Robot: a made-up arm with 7 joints.
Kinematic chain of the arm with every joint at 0, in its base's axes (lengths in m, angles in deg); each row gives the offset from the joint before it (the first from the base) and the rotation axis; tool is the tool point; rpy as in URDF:
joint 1: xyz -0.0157 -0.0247 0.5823 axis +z
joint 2: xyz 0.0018 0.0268 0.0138 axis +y
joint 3: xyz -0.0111 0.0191 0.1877 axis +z
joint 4: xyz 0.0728 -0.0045 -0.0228 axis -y
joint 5: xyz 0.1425 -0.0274 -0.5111 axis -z
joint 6: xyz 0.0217 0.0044 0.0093 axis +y
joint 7: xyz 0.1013 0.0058 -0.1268 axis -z
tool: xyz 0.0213 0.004 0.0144 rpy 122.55 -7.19 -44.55
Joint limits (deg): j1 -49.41..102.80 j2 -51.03..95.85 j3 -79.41..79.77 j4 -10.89..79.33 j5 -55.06..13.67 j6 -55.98..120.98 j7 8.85..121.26
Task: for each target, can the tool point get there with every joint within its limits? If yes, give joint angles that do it. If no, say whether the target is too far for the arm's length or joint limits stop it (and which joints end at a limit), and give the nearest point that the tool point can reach.
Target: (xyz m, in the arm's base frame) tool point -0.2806 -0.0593 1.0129
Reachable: no: joint limits stop it (at a limit: joint 1, joint 2, joint 5, joint 6, joint 7) | nearest point -0.3877 -0.0192 1.1573 | short by 0.184 m
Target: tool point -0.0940 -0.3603 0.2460
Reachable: yes | joints 40.79 52.86 -57.57 12.70 4.76 83.54 58.62
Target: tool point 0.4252 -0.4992 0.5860
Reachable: yes | joints -29.28 -11.78 -17.09 35.67 4.77 -13.98 72.13
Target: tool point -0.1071 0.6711 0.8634
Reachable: yes | joints 57.03 -12.30 32.86 60.39 -21.00 -19.84 53.34
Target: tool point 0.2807 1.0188 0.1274
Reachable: no: too far | nearest point 0.1969 0.7237 0.2690 | short by 0.338 m
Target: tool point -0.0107 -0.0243 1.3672
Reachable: no: joint limits stop it (at a limit: joint 2, joint 4, joint 7) | nearest point 0.0498 -0.0195 1.3108 | short by 0.083 m
